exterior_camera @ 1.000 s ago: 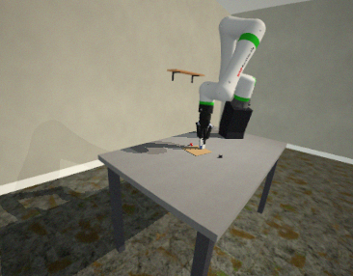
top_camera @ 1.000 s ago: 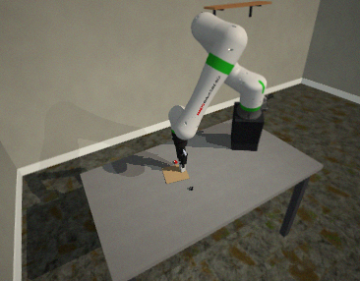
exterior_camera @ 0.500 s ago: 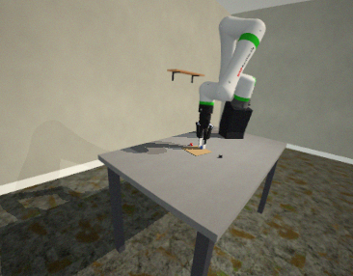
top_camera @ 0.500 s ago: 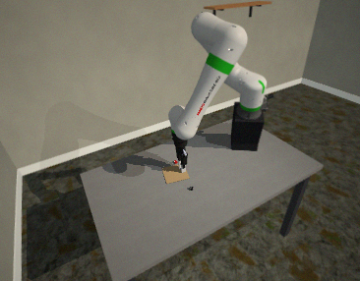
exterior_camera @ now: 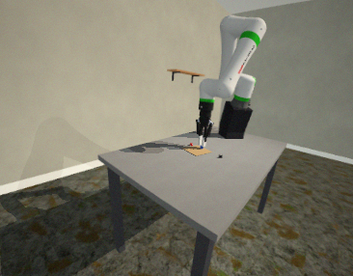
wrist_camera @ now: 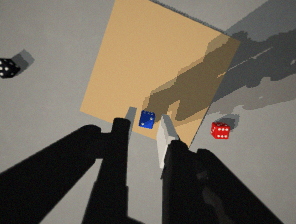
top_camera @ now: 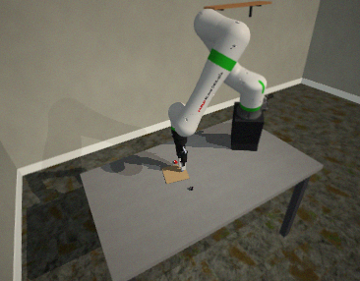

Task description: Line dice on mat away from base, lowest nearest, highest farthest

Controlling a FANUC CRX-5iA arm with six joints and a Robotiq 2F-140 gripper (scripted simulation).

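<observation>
The blue die is 40 mm below my hand. From my hand the other things lie so: black die 20 mm ahead, 160 mm to the left, 50 mm below; then red die 10 mm ahead, 90 mm to the right, 50 mm below; then tan mat 50 mm ahead, 50 mm below.
</observation>
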